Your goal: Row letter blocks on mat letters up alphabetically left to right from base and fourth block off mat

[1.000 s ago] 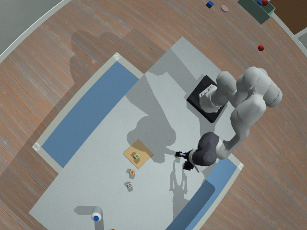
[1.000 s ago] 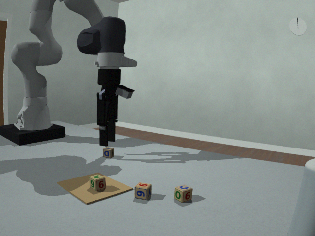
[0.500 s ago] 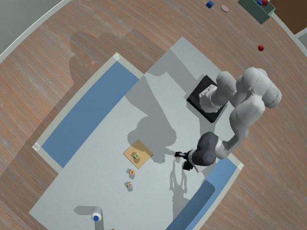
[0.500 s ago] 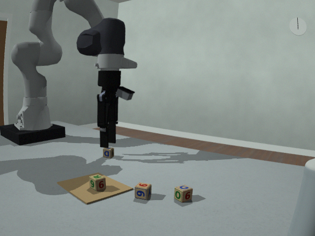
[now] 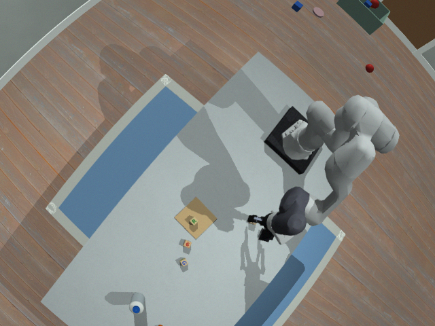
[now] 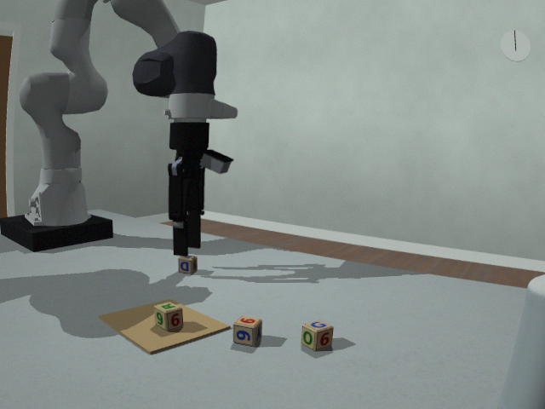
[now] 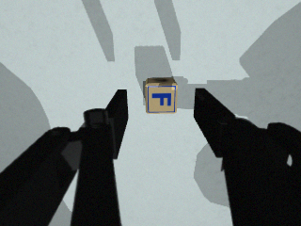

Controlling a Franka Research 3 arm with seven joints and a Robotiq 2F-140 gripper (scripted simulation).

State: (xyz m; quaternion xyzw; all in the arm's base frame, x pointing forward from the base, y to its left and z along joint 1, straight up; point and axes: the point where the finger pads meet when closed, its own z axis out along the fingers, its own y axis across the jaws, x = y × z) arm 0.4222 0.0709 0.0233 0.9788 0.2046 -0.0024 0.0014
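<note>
My gripper is now 6 cm above the block. The rest, counted from my hand: tan mat (22 cm to the right, 16 cm ahead, 7 cm below).
</note>
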